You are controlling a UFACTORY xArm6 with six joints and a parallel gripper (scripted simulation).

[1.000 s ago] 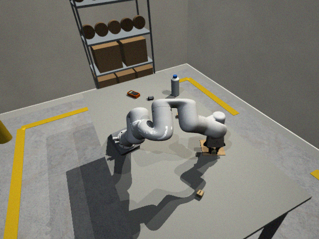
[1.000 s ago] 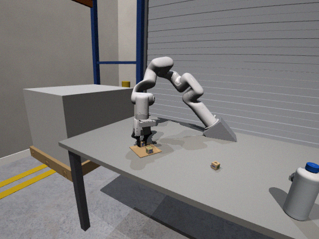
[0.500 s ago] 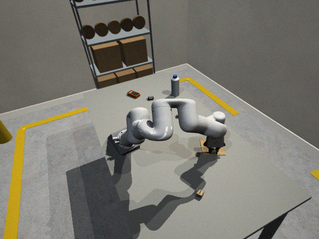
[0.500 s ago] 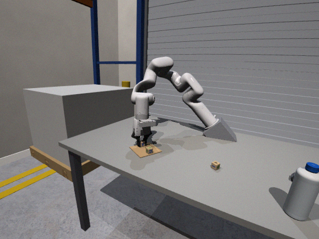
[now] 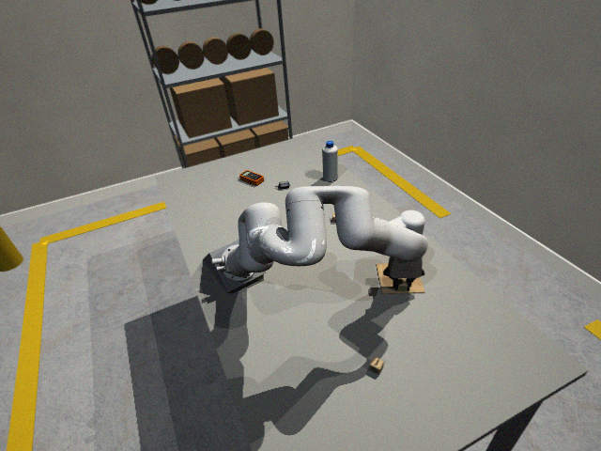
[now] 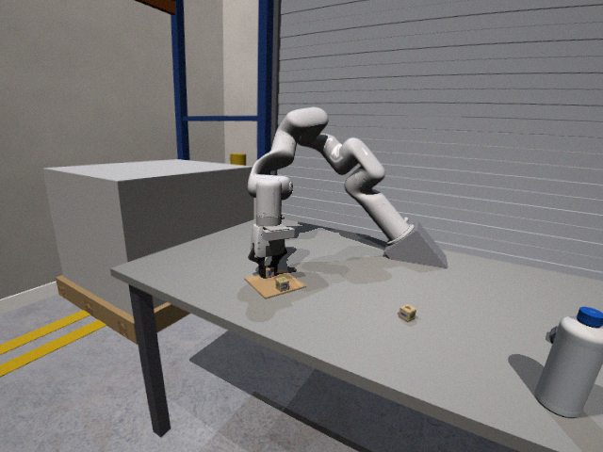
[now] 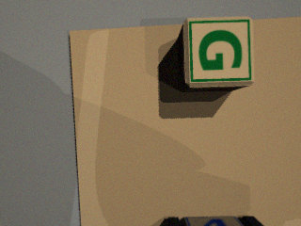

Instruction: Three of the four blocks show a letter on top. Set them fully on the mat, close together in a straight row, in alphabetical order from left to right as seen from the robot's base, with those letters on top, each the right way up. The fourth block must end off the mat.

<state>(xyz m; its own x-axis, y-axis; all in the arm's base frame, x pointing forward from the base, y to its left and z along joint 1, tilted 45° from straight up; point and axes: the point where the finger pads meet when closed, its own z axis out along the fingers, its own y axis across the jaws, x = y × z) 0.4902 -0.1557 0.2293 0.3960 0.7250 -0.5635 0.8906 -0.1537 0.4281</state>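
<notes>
The mat is 4 cm to the left of my hand, 2 cm below it and 2 cm ahead of it. Round my hand: orange meter 90 cm to the left, 29 cm behind, 1 cm below; then white bottle 75 cm to the left, 7 cm ahead, 7 cm above; then dark object 77 cm to the left, 17 cm behind, 1 cm below.
</notes>
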